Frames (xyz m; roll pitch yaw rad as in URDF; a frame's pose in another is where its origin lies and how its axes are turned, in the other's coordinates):
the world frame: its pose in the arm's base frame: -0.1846 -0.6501 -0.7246 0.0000 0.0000 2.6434
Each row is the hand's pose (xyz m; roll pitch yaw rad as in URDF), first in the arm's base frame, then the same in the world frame.
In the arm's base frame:
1: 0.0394 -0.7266 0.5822 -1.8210 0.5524 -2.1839
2: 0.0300 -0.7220 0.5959 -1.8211 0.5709 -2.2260
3: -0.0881 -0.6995 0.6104 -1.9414 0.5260 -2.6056
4: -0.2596 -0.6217 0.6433 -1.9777 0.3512 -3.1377
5: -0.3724 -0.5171 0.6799 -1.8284 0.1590 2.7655
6: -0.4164 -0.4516 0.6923 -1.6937 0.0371 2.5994
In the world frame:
1: -0.2333 -0.0398 1.3068 -1.8210 0.5524 1.4559
2: -0.2229 -0.0394 1.3205 -1.8211 0.5709 1.4138
3: -0.1084 -0.0027 1.3350 -1.9414 0.5260 1.0342
4: 0.0795 0.0109 1.3679 -1.9777 0.3512 0.5021
5: 0.2285 -0.0271 1.4045 -1.8284 0.1590 0.1221
6: 0.2985 -0.0636 1.4169 -1.6937 0.0371 -0.0440

